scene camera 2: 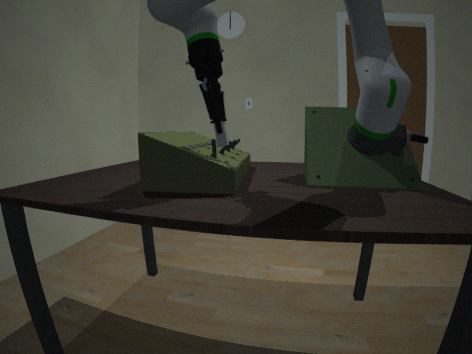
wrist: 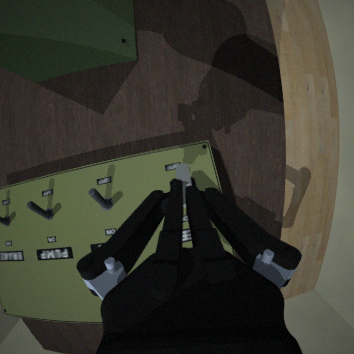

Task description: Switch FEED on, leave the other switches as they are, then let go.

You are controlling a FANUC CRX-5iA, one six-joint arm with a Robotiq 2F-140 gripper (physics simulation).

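Pixels of known places: gripper, fingertip midpoint: (scene camera 2: 223,146) (wrist: 181,172); arm's base, link origin: (scene camera 2: 369,138).
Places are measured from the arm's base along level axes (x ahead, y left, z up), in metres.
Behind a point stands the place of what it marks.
The olive switch panel (scene camera 2: 185,172) @(x 0.481, y 0.338, z -0.087 m) (wrist: 60,295) @(x 0.634, y 0.053, z 0.000 m) stands on the table. In the scene view the nearest lever (scene camera 2: 213,148) @(x 0.438, y 0.261, z -0.030 m) stands about upright, while the other levers (scene camera 2: 230,146) @(x 0.485, y 0.025, z -0.039 m) lean right. In the wrist view the BRAKE lever (wrist: 5,220) @(x 0.521, y -0.089, z -0.043 m), the PUMP lever (wrist: 40,211) @(x 0.485, y 0.025, z -0.033 m) and a third lever (wrist: 101,199) @(x 0.455, y 0.141, z -0.031 m) with a partly covered label lean toward their OFF marks. The label at the right end (wrist: 186,235) @(x 0.507, y 0.272, z -0.027 m) is mostly covered, and the fingers hide its lever there. My gripper (scene camera 2: 222,143) @(x 0.408, y 0.259, z -0.024 m) (wrist: 181,172) @(x 0.408, y 0.259, z -0.024 m) is shut and empty, its tips low over that end column near the OFF mark, beside the upright lever.
A green box (scene camera 2: 327,150) @(x 0.140, y 0.062, z -0.041 m) (wrist: 65,45) @(x 0.206, y 0.060, z -0.048 m) stands on the dark table (scene camera 2: 200,212) @(x 0.369, y 0.466, z -0.141 m) (wrist: 65,132) @(x 0.347, y 0.013, z -0.141 m) beyond the panel's low edge. A second robot arm (scene camera 2: 380,95) @(x 0.005, y 0.195, z 0.114 m) hangs in front of the green box. A wall and a door are behind.
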